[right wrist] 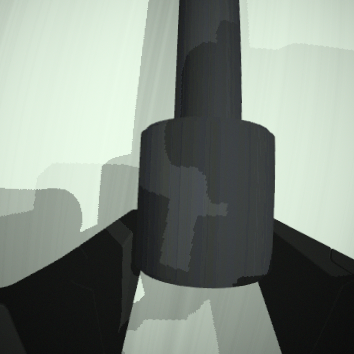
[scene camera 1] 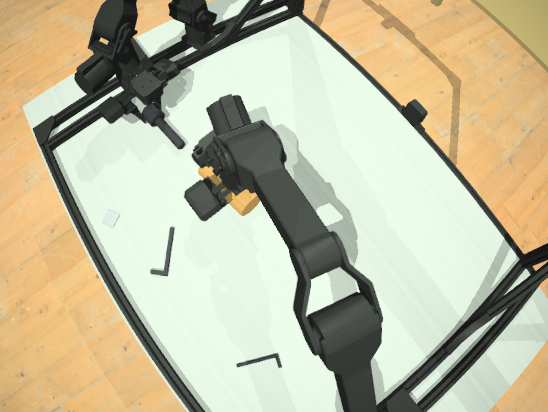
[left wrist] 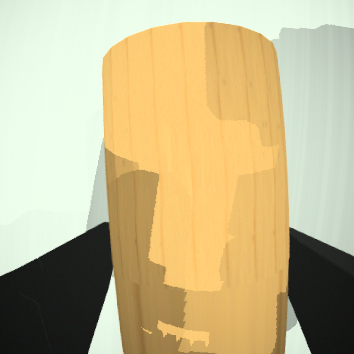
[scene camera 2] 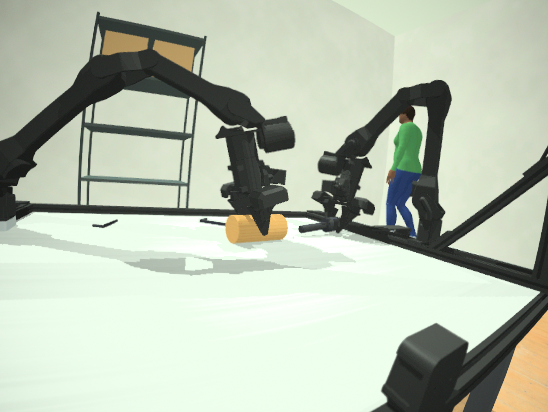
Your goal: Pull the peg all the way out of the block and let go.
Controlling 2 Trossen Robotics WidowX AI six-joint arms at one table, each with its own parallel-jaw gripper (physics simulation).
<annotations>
my right gripper: holds a dark peg (right wrist: 205, 195)
</annotations>
